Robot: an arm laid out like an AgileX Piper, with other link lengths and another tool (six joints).
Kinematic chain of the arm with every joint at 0, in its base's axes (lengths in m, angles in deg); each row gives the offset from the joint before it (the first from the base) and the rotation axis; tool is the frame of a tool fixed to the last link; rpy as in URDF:
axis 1: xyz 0 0 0.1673 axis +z
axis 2: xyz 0 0 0 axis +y
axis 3: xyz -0.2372 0 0.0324 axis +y
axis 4: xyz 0.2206 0 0.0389 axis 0.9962 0 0.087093
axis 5: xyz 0 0 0 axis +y
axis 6: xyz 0.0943 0 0.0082 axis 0.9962 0 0.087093
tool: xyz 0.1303 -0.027 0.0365 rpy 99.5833 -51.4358 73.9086
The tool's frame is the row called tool.
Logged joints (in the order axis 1, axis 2, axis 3, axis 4, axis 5, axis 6), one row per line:
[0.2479, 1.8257, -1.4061, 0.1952, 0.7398, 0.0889]
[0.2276, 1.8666, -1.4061, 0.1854, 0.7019, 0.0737]
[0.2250, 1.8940, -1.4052, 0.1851, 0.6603, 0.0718]
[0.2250, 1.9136, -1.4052, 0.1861, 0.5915, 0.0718]
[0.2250, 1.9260, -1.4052, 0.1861, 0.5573, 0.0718]
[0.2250, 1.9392, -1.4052, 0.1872, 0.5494, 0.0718]
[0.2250, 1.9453, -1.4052, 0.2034, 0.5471, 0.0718]
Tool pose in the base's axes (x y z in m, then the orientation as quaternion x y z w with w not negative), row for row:
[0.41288, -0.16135, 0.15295, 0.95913, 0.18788, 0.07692, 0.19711]
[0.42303, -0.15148, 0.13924, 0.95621, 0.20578, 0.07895, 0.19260]
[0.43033, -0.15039, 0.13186, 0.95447, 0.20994, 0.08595, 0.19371]
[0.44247, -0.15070, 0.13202, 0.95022, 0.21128, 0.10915, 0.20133]
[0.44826, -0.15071, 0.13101, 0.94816, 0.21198, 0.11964, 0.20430]
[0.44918, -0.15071, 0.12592, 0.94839, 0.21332, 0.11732, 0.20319]
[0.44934, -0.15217, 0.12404, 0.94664, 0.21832, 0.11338, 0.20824]
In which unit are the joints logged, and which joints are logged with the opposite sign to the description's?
The joints are logged in radians. Opposite sign: axis 1, axis 4.
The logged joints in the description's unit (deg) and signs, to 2 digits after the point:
[-14.20, 104.60, -80.56, -11.18, 42.39, 5.09]
[-13.04, 106.95, -80.56, -10.62, 40.22, 4.22]
[-12.89, 108.52, -80.51, -10.61, 37.83, 4.11]
[-12.89, 109.64, -80.51, -10.66, 33.89, 4.11]
[-12.89, 110.35, -80.51, -10.66, 31.93, 4.11]
[-12.89, 111.11, -80.51, -10.73, 31.48, 4.11]
[-12.89, 111.46, -80.51, -11.65, 31.35, 4.11]

